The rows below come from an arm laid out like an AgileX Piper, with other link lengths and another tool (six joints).
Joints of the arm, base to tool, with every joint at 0 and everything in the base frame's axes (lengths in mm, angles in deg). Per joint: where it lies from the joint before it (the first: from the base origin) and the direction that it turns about. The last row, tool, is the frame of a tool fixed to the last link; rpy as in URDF.
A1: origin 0 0 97.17 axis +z
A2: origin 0 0 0 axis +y
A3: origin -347.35 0 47.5 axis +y
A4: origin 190.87 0 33.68 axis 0.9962 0 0.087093
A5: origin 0 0 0 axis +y
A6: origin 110.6 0 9.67 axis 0.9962 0 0.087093
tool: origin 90.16 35 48.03 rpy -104.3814 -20.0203 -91.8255
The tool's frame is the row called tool.
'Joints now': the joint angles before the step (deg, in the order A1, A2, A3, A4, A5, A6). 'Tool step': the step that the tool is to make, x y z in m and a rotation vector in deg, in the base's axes. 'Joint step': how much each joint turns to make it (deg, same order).
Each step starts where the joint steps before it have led.
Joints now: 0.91, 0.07, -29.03, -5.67, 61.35, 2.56
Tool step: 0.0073, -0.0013, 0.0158, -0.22, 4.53, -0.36
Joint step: 0.00, 6.36, -3.92, -0.32, 2.10, 0.01
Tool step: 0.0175, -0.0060, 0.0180, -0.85, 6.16, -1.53
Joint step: 0.00, 8.96, -4.34, -1.77, 1.66, 0.86
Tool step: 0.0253, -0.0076, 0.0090, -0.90, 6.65, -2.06
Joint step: -0.02, 9.31, -2.57, -2.26, 0.17, 1.70
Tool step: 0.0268, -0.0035, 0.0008, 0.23, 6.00, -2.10
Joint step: -1.13, 8.47, -1.17, -0.60, -1.10, 1.35
